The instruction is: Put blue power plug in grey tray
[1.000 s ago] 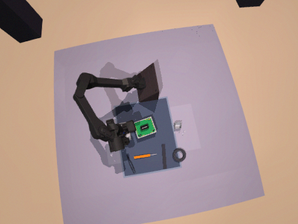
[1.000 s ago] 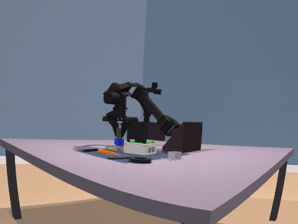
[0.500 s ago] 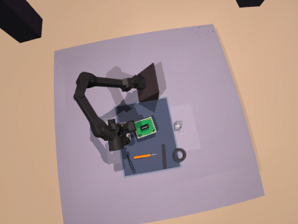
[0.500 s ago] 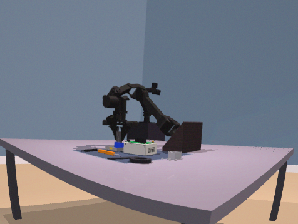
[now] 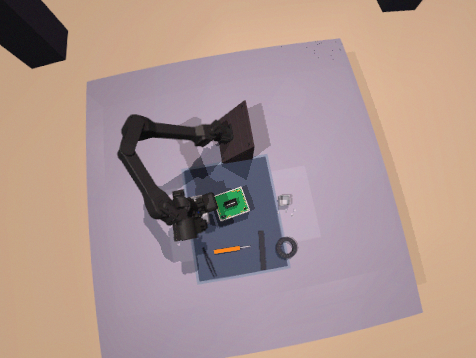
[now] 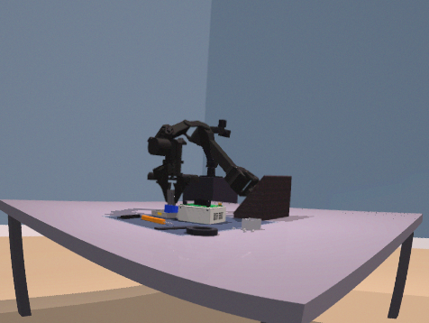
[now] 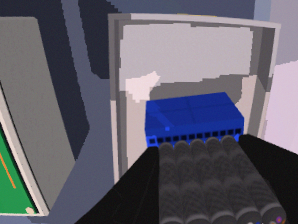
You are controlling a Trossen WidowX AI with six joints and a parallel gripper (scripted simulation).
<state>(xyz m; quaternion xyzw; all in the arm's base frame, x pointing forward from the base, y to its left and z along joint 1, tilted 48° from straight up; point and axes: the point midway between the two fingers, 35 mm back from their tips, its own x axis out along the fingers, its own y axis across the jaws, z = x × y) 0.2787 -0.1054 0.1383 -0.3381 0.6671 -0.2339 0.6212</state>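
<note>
The grey tray lies 50 mm below my gripper tip. The rest, counted from my gripper tip: black bar: 230 mm to the left, 190 mm ahead, 50 mm below; dark blue mat: 140 mm to the left, 50 mm below, 50 mm ahead; blue power plug: 10 mm below.
</note>
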